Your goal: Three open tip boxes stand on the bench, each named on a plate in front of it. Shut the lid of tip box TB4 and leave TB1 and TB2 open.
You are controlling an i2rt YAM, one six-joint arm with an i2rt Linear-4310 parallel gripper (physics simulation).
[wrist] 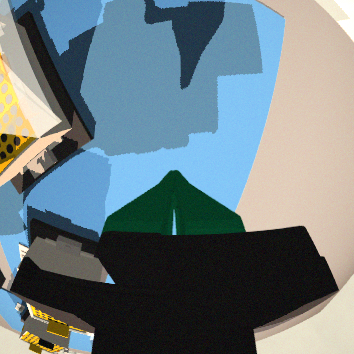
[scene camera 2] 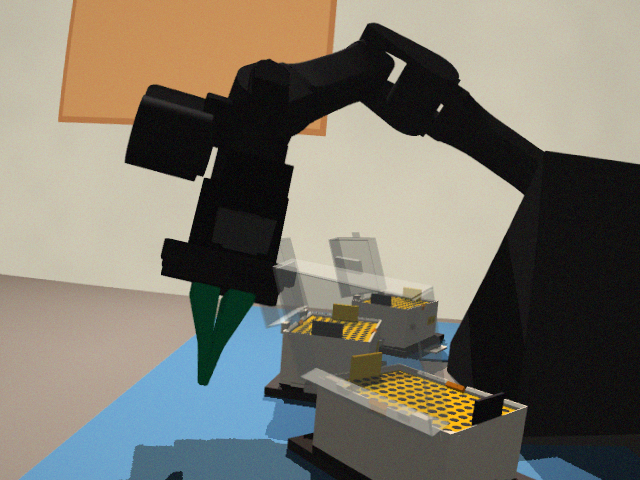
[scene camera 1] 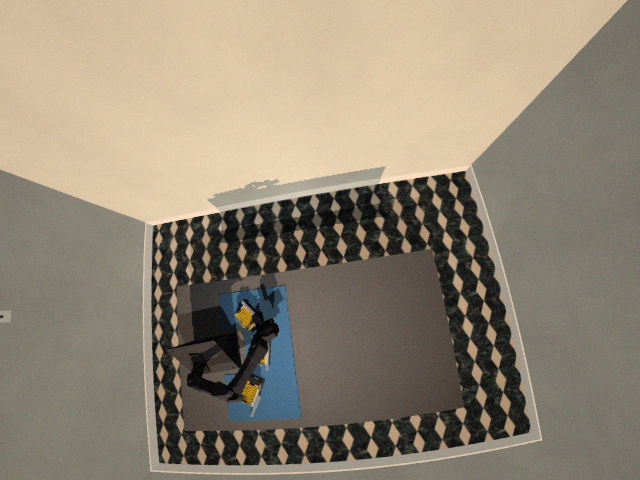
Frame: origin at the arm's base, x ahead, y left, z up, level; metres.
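Where they show: gripper, between the fingertips: [wrist: 173,177] [scene camera 2: 202,385] [scene camera 1: 272,320]; arm's base, origin of its link: [scene camera 2: 631,288] [scene camera 1: 200,362].
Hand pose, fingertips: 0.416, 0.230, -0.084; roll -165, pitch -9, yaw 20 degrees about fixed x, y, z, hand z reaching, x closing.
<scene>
Each offset is from my fingertips to the top centre of the thing, as dx, dy, dz. "spot": to the spot under its first point. Level surfaces: height alone.
TB4 @(-0.162, +0.019, +0.035) [scene camera 1: 244,316] [scene camera 2: 382,446] [wrist: 9,145] is the box nearest scene camera 2. Its clear lid @(spot: -0.114, +0.088, +0.103) [scene camera 2: 356,279] stands open on the side away from the arm's base. TB2 [scene camera 1: 263,361] [scene camera 2: 310,356] [wrist: 65,260] is the middle box and TB1 [scene camera 1: 250,392] [scene camera 2: 408,328] the far one; their clear lids stand open too. My gripper [scene camera 2: 204,383] [wrist: 173,177] is shut and empty, its green fingers pointing down above the blue mat on the lid side of the boxes, apart from TB4. The wrist hides the fingers in scene camera 1. The name plates cannot be read.
The boxes stand on a blue mat @(dz -0.040) [scene camera 1: 286,382] [scene camera 2: 170,392] [wrist: 210,170] on a grey-brown bench @(dz -0.043) [scene camera 1: 377,330]. The arm [scene camera 1: 253,356] [scene camera 2: 336,77] reaches over the middle box. Its dark base [scene camera 2: 578,299] stands behind the boxes. An orange panel [scene camera 2: 196,41] is on the wall.
</scene>
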